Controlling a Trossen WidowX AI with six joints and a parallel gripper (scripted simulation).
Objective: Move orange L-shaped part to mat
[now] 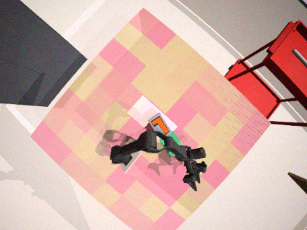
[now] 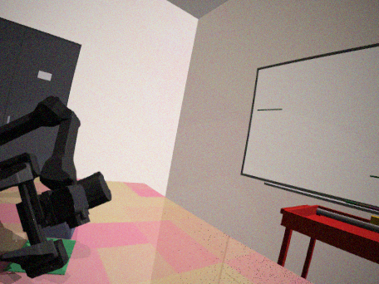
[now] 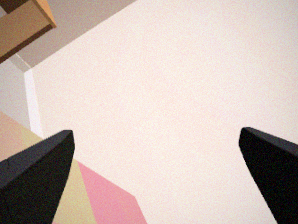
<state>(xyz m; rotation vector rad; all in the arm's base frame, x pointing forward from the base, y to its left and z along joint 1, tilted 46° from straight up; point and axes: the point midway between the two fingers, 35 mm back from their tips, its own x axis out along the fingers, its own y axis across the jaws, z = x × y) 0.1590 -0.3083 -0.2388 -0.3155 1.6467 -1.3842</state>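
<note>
Right now the orange L-shaped part is 39 cm to the left of my gripper tip, 14 cm ahead of it and 13 cm below it. Round my gripper tip: green mat (23 cm to the left, 20 cm below, 8 cm ahead).
</note>
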